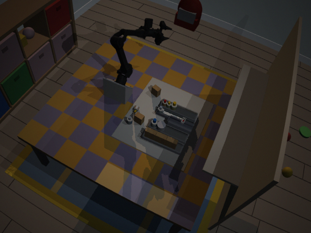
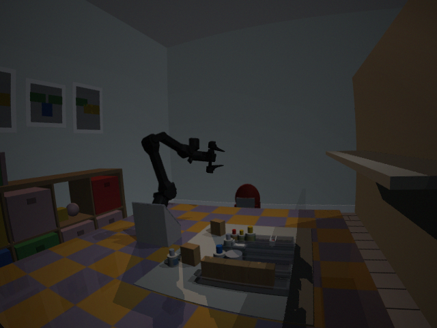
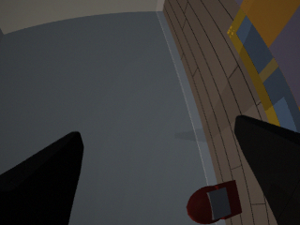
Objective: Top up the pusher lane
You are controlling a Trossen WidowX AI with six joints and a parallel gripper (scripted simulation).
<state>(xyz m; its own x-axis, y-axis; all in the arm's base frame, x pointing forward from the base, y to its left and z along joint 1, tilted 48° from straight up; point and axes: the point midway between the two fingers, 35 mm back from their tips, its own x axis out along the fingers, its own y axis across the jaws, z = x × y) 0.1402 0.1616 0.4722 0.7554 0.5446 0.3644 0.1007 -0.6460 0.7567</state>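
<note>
Right now my gripper tip is 540 mm to the left of the jar and 330 mm above it. Also, from my gripper tip: sprung lane (310 mm ahead, 490 mm to the right, 330 mm below); grey disc (220 mm ahead, 590 mm to the right, 320 mm below).
</note>
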